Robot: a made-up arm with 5 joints.
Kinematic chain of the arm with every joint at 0, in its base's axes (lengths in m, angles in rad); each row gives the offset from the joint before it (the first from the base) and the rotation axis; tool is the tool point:
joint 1: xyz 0 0 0.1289 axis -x
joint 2: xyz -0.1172 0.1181 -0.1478 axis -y
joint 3: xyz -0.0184 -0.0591 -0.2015 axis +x
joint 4: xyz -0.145 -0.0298 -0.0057 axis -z
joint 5: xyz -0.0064 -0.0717 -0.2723 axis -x
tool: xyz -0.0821 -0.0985 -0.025
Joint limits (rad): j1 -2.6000..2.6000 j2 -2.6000..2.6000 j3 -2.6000..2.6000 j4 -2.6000..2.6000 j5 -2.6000..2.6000
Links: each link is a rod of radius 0.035 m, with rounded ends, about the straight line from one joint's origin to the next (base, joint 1, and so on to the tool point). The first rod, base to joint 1, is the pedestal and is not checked.
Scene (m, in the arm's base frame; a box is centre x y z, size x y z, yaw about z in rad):
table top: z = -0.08
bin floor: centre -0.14 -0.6 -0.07 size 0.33 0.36 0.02 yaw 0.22
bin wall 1: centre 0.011 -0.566 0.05 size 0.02 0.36 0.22 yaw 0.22
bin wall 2: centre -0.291 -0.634 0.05 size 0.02 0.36 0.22 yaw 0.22
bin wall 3: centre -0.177 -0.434 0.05 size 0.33 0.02 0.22 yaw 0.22
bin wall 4: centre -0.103 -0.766 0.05 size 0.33 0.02 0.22 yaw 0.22
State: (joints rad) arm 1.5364 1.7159 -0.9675 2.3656 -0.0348
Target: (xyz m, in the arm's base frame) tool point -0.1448 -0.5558 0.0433
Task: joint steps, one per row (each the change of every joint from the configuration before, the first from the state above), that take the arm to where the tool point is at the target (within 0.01 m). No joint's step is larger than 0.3 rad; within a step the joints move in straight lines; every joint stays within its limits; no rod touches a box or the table.
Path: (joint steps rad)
1: 0.1523 -0.2022 0.2674 0.0170 0.1433
2: 0.1522 -0.2023 0.2675 0.0170 0.1434
3: 0.1523 -0.2022 0.2674 0.0169 0.1433
4: 0.1522 -0.2022 0.2674 0.0170 0.1433
5: 0.1523 -0.2022 0.2674 0.0170 0.1434
6: 0.1522 -0.2023 0.2675 0.0170 0.1433
7: -0.2092 0.0106 0.0692 0.0362 -0.0114
8: -0.2092 0.0106 0.0692 0.0363 -0.0113

